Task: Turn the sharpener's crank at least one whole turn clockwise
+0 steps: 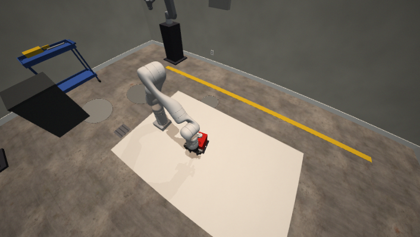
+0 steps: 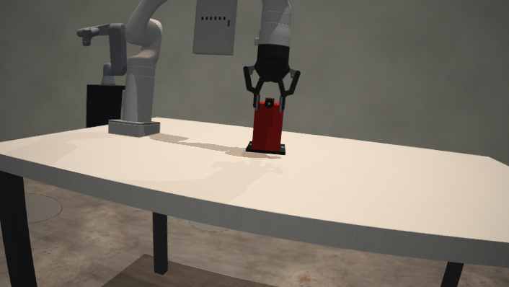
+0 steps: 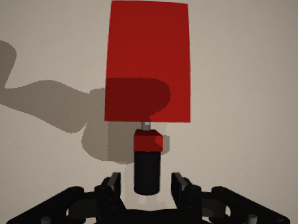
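The knob lies 20 mm to the left of my hand.
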